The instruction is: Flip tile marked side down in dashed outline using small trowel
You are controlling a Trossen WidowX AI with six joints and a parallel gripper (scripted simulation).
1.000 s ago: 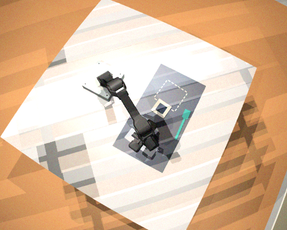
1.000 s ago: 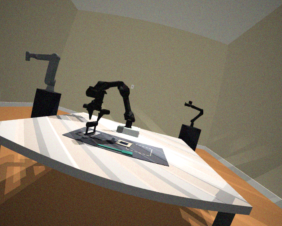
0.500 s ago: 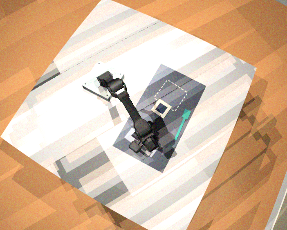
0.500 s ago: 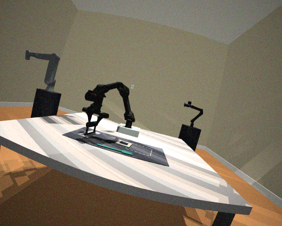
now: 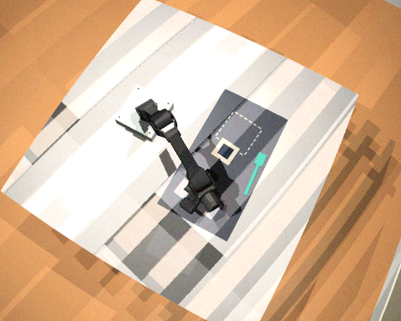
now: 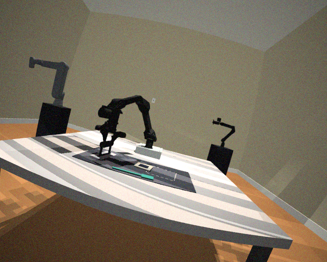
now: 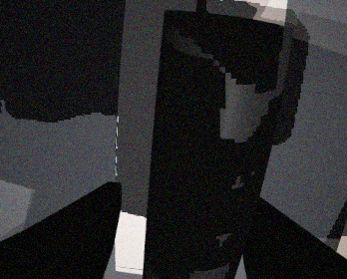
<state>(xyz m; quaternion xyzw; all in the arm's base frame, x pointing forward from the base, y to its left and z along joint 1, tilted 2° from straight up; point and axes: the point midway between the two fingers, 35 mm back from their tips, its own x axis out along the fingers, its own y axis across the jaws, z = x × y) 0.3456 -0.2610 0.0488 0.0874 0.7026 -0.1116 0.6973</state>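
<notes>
The black-handled tool is 3 cm behind my gripper tip and 3 cm below it. The rest, counted from my gripper tip: cream tile 4 cm ahead, 24 cm to the left, 6 cm below; dark mat 5 cm ahead, 21 cm to the left, 8 cm below; teal trowel 19 cm ahead, 21 cm to the left, 6 cm below.
</notes>
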